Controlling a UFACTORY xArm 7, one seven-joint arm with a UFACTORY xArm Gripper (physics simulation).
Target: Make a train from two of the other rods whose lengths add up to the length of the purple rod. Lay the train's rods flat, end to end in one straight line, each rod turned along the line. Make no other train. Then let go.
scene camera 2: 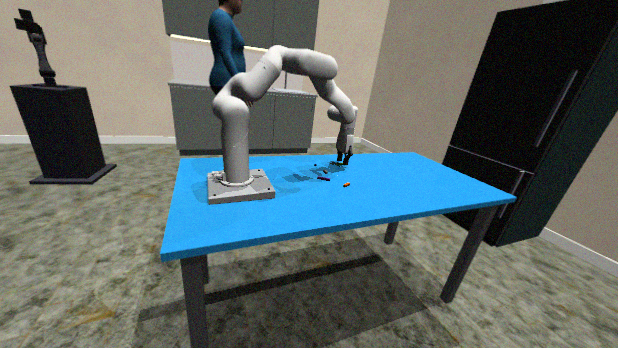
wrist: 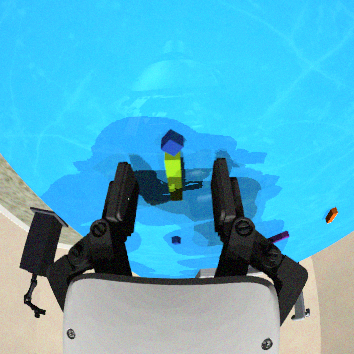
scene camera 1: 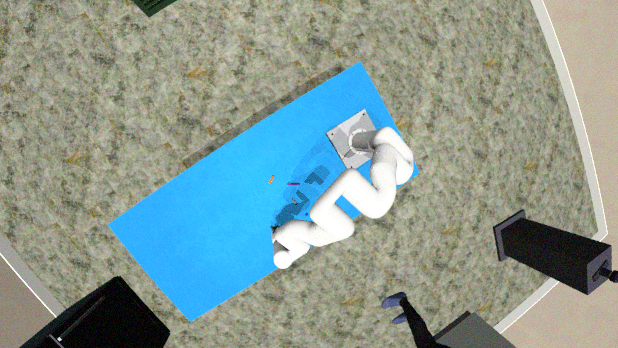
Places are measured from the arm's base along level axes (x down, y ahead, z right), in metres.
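Where they show: gripper, fingertip midpoint: [scene camera 2: 342, 163] [wrist: 172, 172]; arm's base, origin of the base link: [scene camera 2: 237, 180] [scene camera 1: 359, 141].
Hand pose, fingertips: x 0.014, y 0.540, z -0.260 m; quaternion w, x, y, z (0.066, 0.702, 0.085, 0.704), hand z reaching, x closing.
Things, the pixels of their top centre, and the offset from my fingertips. Level surfaces: height alone.
- yellow-green rod, middle of its top: [wrist: 174, 183] dx +0.000, dy -0.012, dz +0.003 m
- blue cube-like rod, middle of its top: [wrist: 171, 147] dx +0.000, dy +0.022, dz -0.003 m
- purple rod, middle of its top: [wrist: 273, 242] [scene camera 2: 323, 177] [scene camera 1: 293, 184] dx +0.000, dy -0.160, dz +0.195 m
- orange rod, middle of its top: [wrist: 331, 218] [scene camera 2: 346, 183] [scene camera 1: 271, 179] dx +0.000, dy -0.071, dz +0.258 m
- greyish rod, middle of its top: [scene camera 1: 294, 201] [scene camera 2: 325, 170] dx +0.000, dy -0.129, dz +0.114 m
- small dark blue cube, middle of its top: [wrist: 175, 243] [scene camera 1: 306, 214] [scene camera 2: 315, 164] dx +0.000, dy -0.158, dz +0.025 m
- blue table, its level: dx +0.010 m
A yellow-green rod [wrist: 173, 175] lies flat between the fingers in the wrist view. A blue cube-like rod [wrist: 172, 142] is at its far end, looking turned askew to it; whether they touch is unclear. My gripper [wrist: 172, 172] [scene camera 2: 343, 161] is open around the yellow-green rod, with space on both sides. The purple rod [scene camera 1: 294, 184] [scene camera 2: 324, 178] [wrist: 281, 236] lies apart, partly behind a finger in the wrist view. An orange rod [scene camera 1: 271, 179] [scene camera 2: 346, 185] [wrist: 331, 215], a greyish rod [scene camera 1: 294, 201] [scene camera 2: 325, 171] and a small dark blue cube [scene camera 1: 306, 214] [scene camera 2: 315, 165] [wrist: 176, 240] lie separately.
The blue table [scene camera 1: 200, 210] [scene camera 2: 400, 190] carries the arm's grey base plate [scene camera 1: 340, 135] [scene camera 2: 240, 192]. The arm's shadow darkens the surface around the rods. A black fridge [scene camera 2: 505, 110], a dark pedestal [scene camera 2: 60, 132] and a person [scene camera 2: 225, 45] are beyond the table.
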